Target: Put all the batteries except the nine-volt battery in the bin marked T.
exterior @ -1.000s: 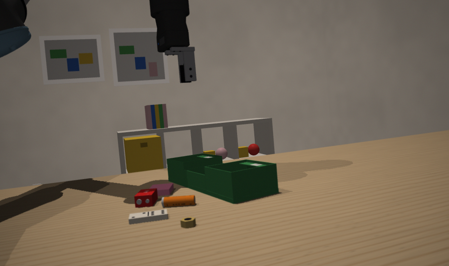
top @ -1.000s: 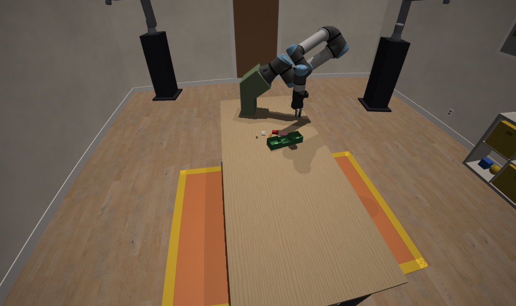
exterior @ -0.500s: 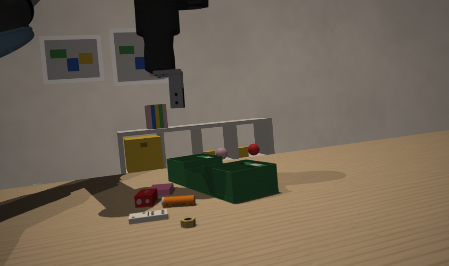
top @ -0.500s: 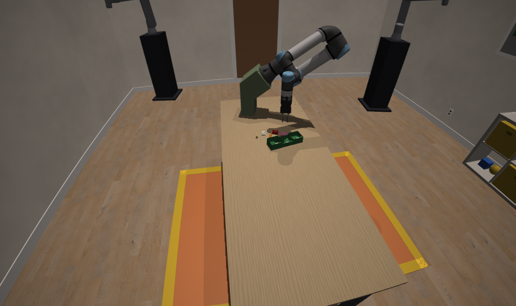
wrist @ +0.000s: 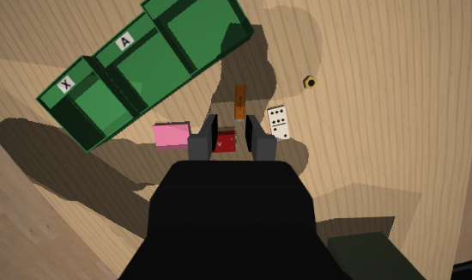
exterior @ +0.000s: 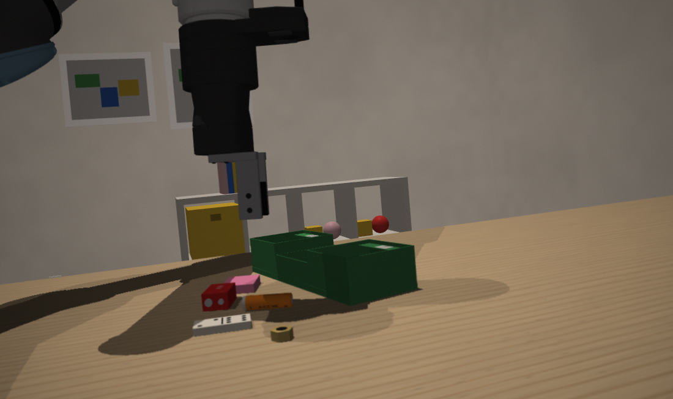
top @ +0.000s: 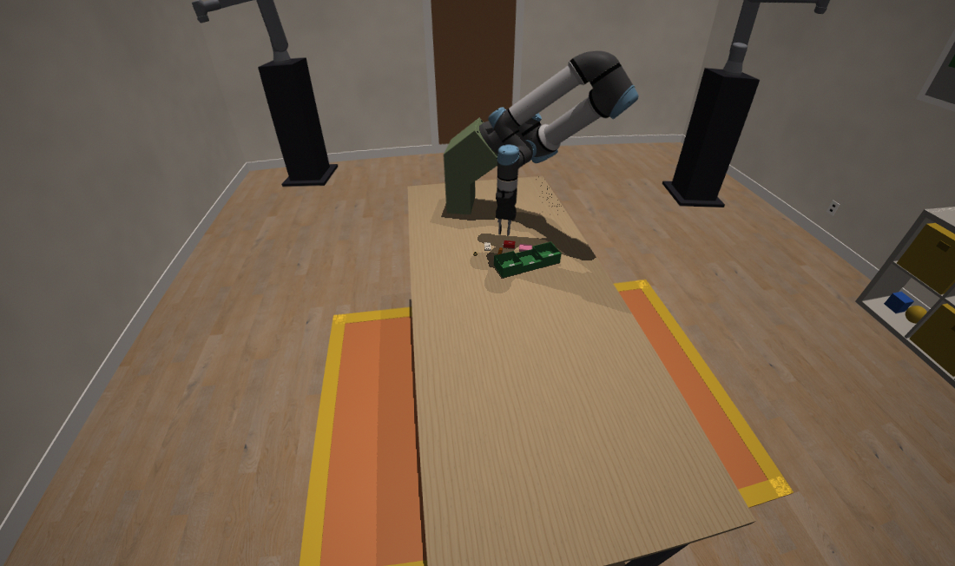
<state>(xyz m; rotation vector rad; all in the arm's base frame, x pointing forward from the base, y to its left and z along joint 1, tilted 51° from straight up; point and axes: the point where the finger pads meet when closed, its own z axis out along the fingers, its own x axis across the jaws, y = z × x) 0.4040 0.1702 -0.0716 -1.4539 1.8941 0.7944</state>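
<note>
The orange cylindrical battery is 100 mm below my hand and 10 mm to the right of it. The rest, counted from my hand: white domino: 100 mm below, 60 mm to the right, 40 mm behind; pink block: 100 mm below, 90 mm to the left, 20 mm behind; red nine-volt battery: 100 mm below, 50 mm behind, 20 mm to the left.
</note>
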